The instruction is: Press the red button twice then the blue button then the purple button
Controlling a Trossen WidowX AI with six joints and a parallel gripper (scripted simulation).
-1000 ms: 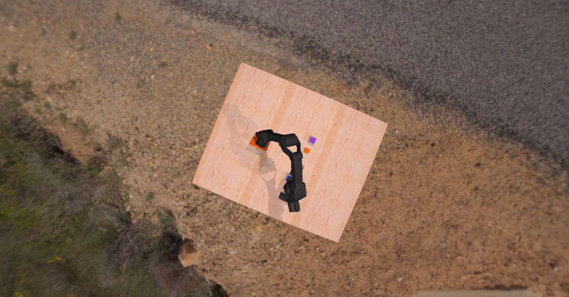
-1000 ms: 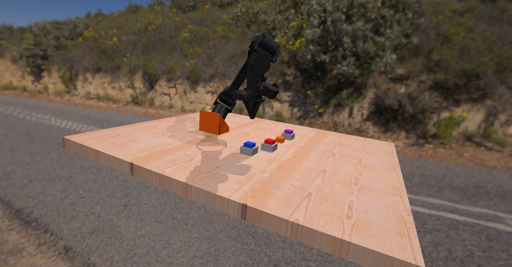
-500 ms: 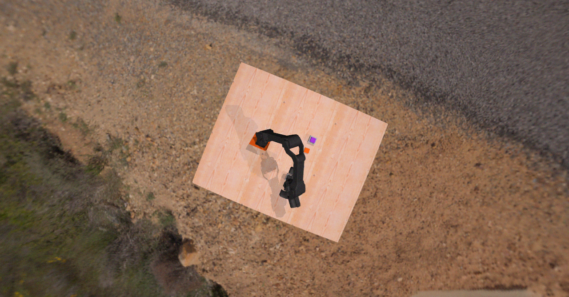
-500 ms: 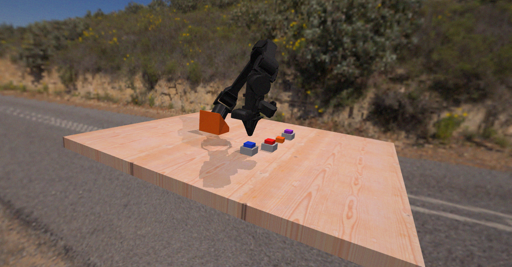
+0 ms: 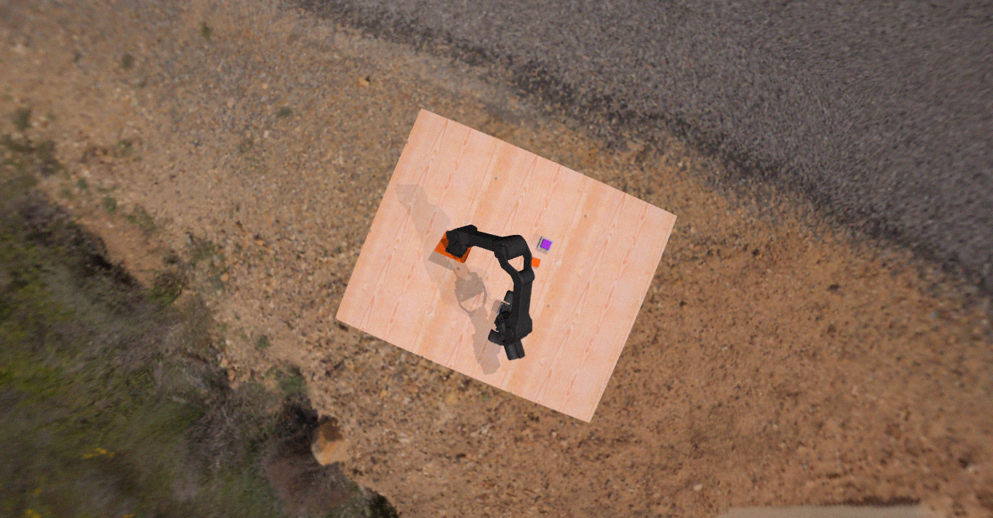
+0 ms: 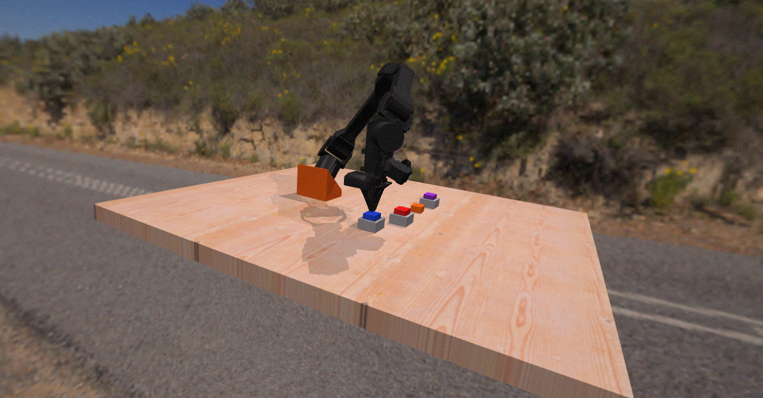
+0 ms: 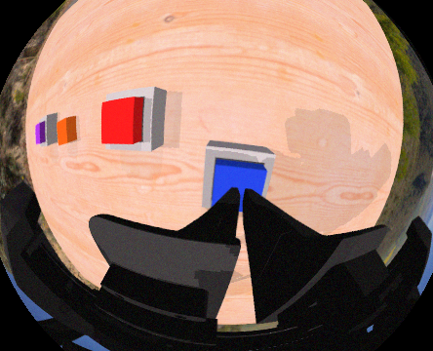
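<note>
Now: the blue button 1 cm below my gripper tip. Round my gripper tip: red button (9 cm to the left, 4 cm ahead, 1 cm below); small orange block (22 cm to the left, 3 cm below, 3 cm ahead); purple button (29 cm to the left, 4 cm ahead, 1 cm below).
</note>
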